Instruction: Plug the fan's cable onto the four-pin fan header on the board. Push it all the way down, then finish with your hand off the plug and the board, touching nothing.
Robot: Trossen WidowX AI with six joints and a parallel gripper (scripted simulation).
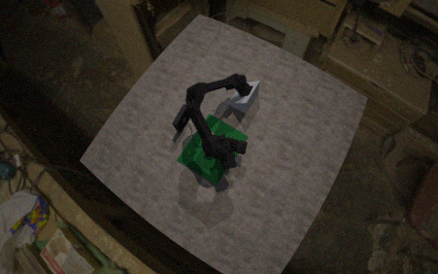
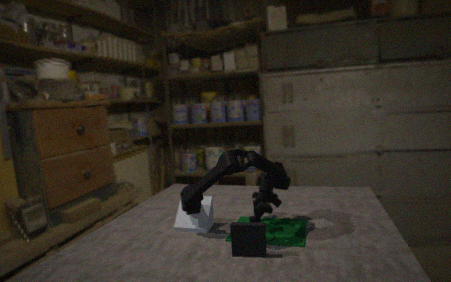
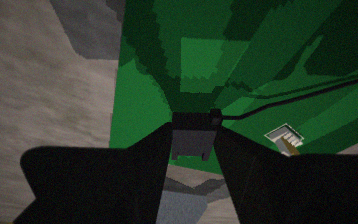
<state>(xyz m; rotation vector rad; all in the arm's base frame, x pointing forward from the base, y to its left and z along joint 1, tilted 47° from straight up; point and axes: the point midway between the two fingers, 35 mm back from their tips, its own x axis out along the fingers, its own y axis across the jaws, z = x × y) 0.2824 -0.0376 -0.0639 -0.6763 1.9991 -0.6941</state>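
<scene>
My gripper tip is 7 cm to the left of the green board, 5 cm short of it and 3 cm above it. Also, from my gripper tip: dark fan: 26 cm to the right, 4 cm above, 1 cm behind; then dark plug: 1 cm behind.
</scene>
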